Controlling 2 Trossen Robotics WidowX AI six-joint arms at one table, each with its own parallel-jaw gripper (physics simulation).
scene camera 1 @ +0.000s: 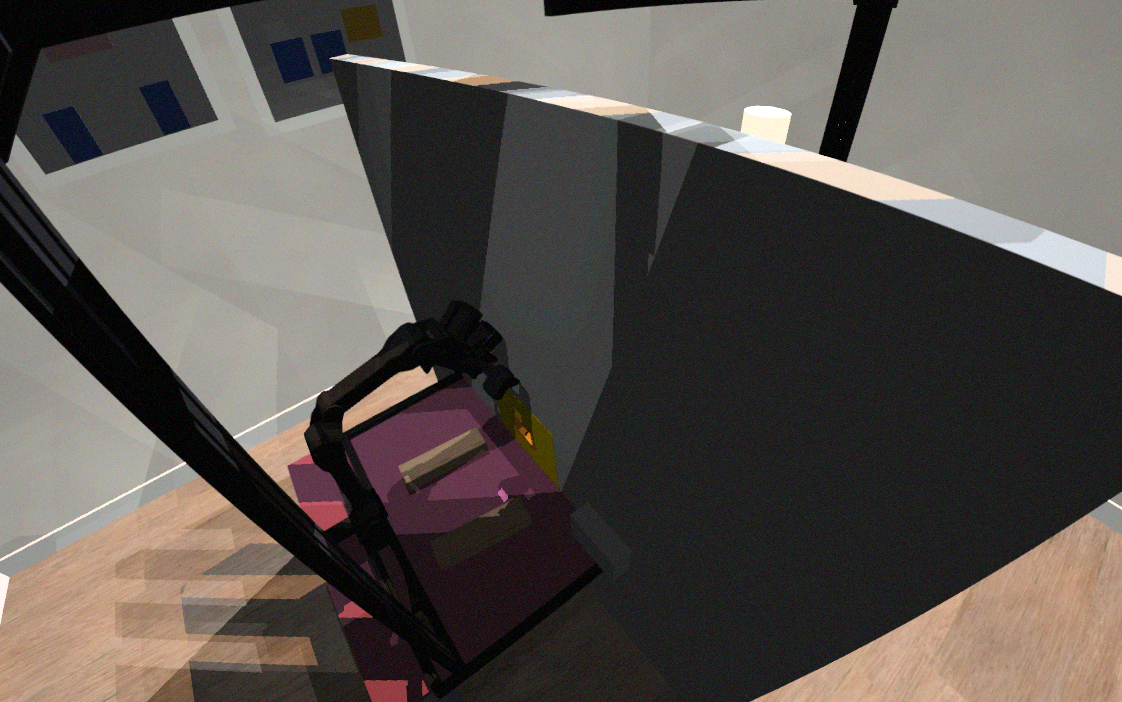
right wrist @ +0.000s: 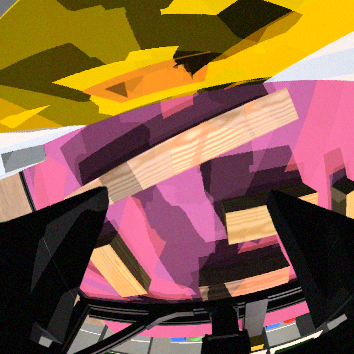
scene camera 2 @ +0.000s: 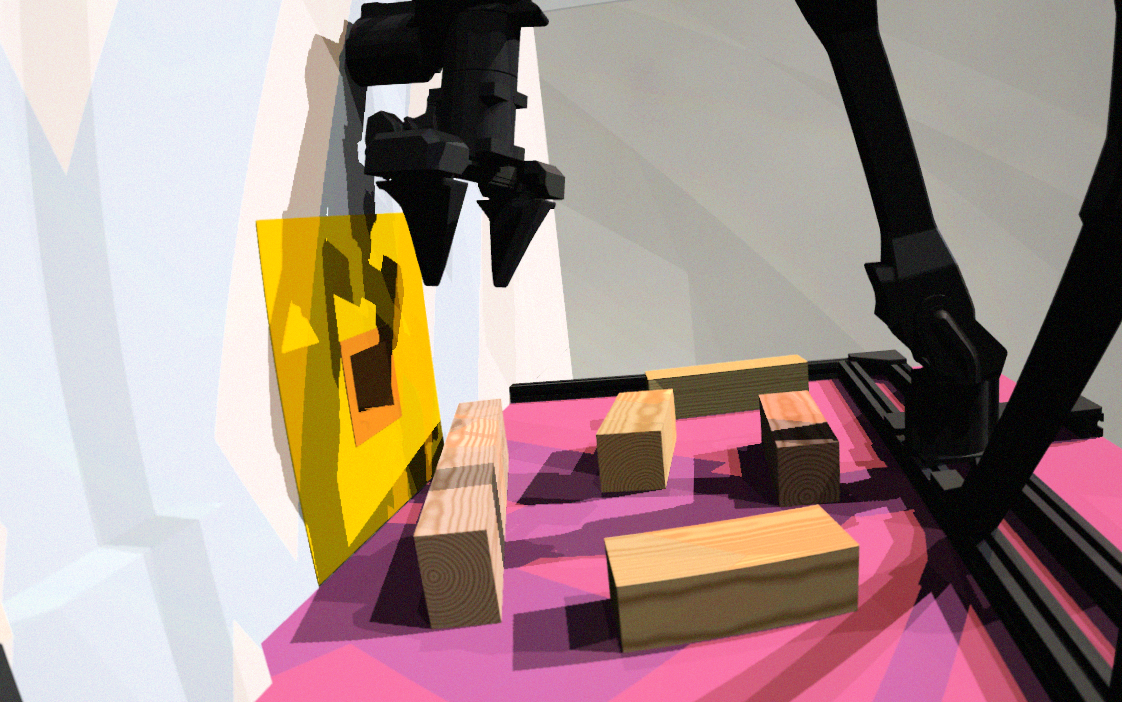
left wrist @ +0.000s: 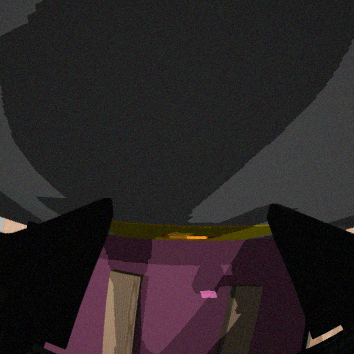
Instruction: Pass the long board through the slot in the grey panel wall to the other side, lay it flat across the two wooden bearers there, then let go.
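Frame: origin at the left arm's base, x ahead, y left, z up, level; centimetres.
Seen in the pictures: left gripper, fingertip midpoint: (left wrist: pixel 194 210); right gripper, fingertip midpoint: (right wrist: pixel 191 197) (scene camera 2: pixel 468 286); left arm's base, link origin: (scene camera 1: pixel 378 537); right arm's base, link origin: (right wrist: pixel 223 313) (scene camera 2: pixel 954 449).
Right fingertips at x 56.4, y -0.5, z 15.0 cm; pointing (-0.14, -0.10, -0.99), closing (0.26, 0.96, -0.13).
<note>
Pixels of each thing's top centre, then the offset from my right fingertips to it. "spot": a spot on its surface instead.
- long board, top centre: (scene camera 2: pixel 468 449) (right wrist: pixel 165 160) dx -0.5, dy -3.1, dz -11.3 cm
- yellow plate, surface spot: (scene camera 2: pixel 330 496) spot: dx -8.0, dy -11.1, dz -12.0 cm
- grey block, surface spot: (scene camera 1: pixel 599 538) spot: dx -16.6, dy -34.8, dz -7.0 cm
The long board (scene camera 2: pixel 459 496) (right wrist: pixel 200 145) lies on the pink table near the grey panel wall (scene camera 1: pixel 786 372) (scene camera 2: pixel 124 248), angled in the right wrist view. The slot's orange frame (scene camera 2: pixel 376 422) sits in a yellow plate (scene camera 2: pixel 330 496) (scene camera 1: pixel 541 451) on the wall. My right gripper (scene camera 2: pixel 466 283) (right wrist: pixel 191 197) is open and empty, above the table and apart from the board. On the other side, two wooden bearers (scene camera 1: pixel 444 457) (scene camera 1: pixel 481 533) (left wrist: pixel 122 310) (left wrist: pixel 242 315) lie roughly parallel. My left gripper (scene camera 1: pixel 504 387) (left wrist: pixel 194 210) is open and empty, high near the wall and yellow plate.
On the board's side stand several shorter wooden blocks (scene camera 2: pixel 635 442) (scene camera 2: pixel 800 451) (scene camera 2: pixel 732 579) (scene camera 2: pixel 728 384). Black rails (scene camera 2: pixel 579 389) edge the table. A grey block (scene camera 1: pixel 599 538) juts at the wall's foot. A dark beam (scene camera 1: pixel 165 372) crosses the front of scene camera 1.
</note>
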